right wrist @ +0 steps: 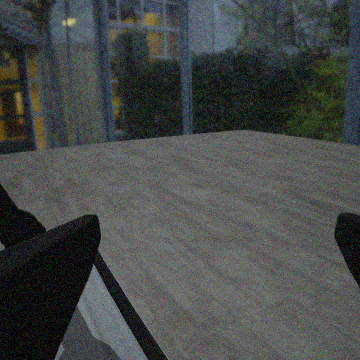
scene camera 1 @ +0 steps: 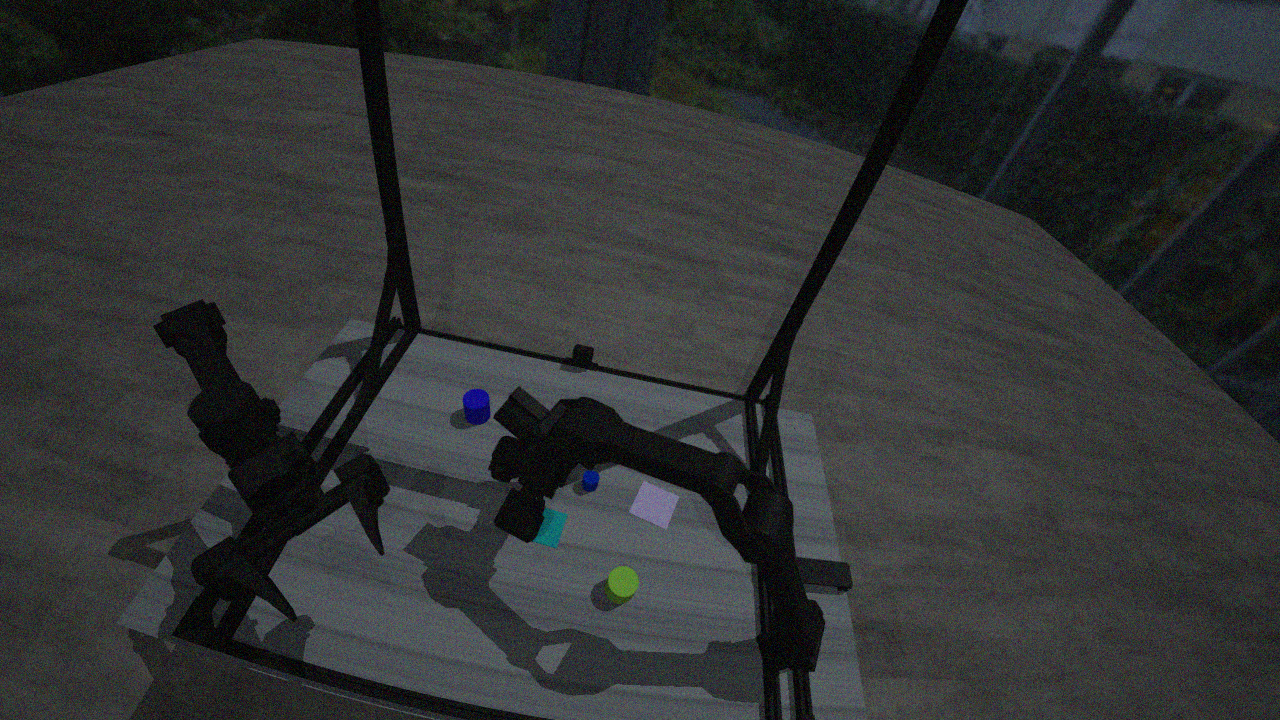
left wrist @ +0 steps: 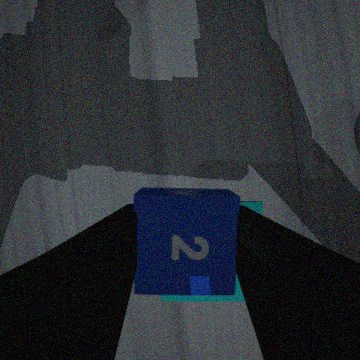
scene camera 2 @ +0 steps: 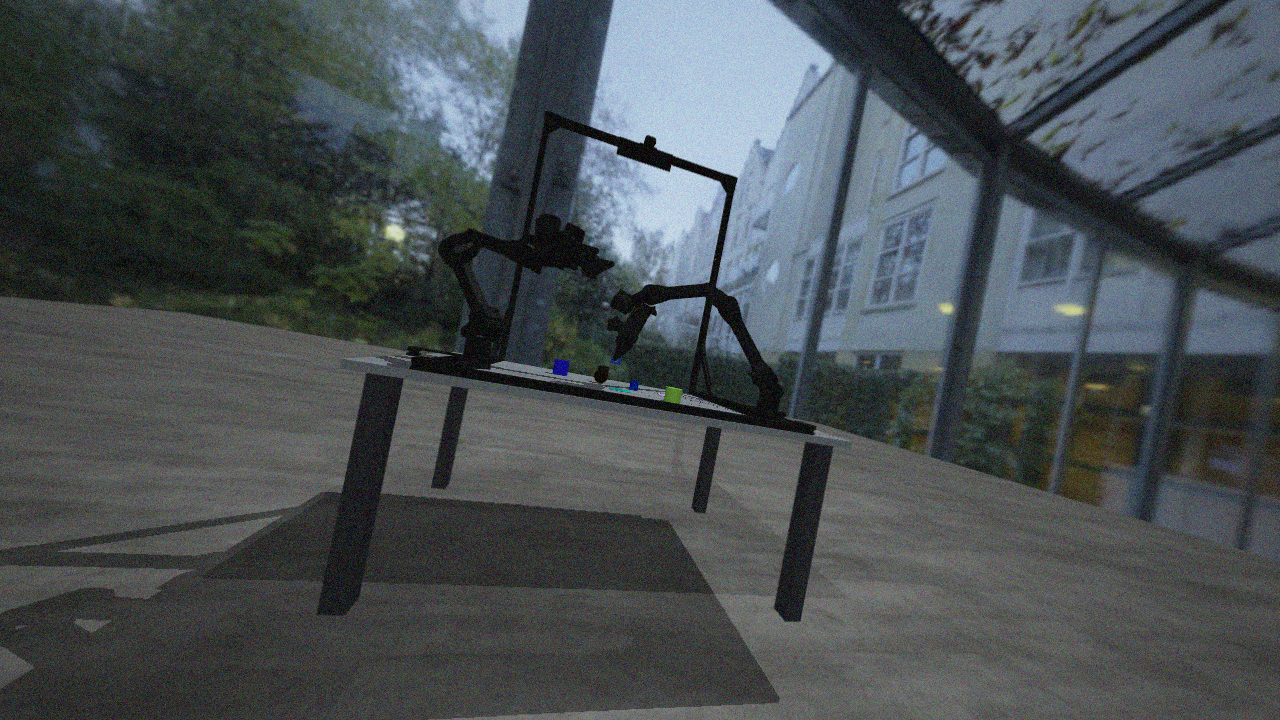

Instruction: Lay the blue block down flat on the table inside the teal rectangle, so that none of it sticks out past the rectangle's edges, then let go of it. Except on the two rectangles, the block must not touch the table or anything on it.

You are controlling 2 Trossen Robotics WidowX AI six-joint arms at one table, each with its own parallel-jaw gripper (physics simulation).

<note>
My right gripper is open, with nothing in its grasp. On the table rests a green cylinder. I also see my left gripper and a teal rectangle.
My left gripper also shows in the left wrist view and in scene camera 2. My right gripper shows as well in the right wrist view and in scene camera 2.
</note>
